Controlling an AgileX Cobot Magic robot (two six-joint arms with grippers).
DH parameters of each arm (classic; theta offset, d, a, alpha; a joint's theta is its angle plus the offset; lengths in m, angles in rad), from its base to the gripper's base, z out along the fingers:
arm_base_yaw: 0 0.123 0 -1.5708
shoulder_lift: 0.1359 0 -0.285 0
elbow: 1.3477 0 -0.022 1.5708
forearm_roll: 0 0.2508 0 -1.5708
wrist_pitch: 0 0 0.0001 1.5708
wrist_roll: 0 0.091 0 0
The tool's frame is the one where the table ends.
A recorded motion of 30 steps. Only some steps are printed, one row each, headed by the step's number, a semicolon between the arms.
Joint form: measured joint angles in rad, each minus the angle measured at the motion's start. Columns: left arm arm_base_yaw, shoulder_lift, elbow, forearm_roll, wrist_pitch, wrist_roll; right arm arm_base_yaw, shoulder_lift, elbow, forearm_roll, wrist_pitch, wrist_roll.
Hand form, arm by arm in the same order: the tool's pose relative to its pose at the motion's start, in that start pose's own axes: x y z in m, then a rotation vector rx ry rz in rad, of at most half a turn. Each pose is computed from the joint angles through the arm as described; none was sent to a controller.
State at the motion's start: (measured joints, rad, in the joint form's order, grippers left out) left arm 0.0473 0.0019 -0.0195 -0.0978 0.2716 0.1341; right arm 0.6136 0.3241 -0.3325 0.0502 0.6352 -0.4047
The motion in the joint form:
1: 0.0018 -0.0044 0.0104 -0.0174 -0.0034 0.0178; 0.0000 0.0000 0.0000 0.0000 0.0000 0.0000
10: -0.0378 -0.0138 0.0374 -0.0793 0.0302 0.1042; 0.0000 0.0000 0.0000 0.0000 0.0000 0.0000
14: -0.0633 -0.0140 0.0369 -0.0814 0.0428 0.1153; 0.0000 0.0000 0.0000 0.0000 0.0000 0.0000
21: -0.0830 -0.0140 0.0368 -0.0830 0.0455 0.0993; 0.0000 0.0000 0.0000 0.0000 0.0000 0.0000
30: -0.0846 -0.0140 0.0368 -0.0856 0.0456 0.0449; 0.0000 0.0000 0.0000 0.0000 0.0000 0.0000
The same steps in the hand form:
1: 0.0029 -0.0004 0.0006 0.0026 0.0020 0.0006; 0.0000 0.0000 0.0000 0.0000 0.0000 0.0000
10: 0.0140 -0.0049 0.0018 0.0660 0.0473 0.0343; 0.0000 0.0000 0.0000 0.0000 0.0000 0.0000
14: 0.0149 -0.0066 0.0015 0.0946 0.0572 0.0487; 0.0000 0.0000 0.0000 0.0000 0.0000 0.0000
21: 0.0151 -0.0077 0.0014 0.1145 0.0596 0.0352; 0.0000 0.0000 0.0000 0.0000 0.0000 0.0000
30: 0.0151 -0.0079 0.0013 0.1151 0.0627 -0.0213; 0.0000 0.0000 0.0000 0.0000 0.0000 0.0000

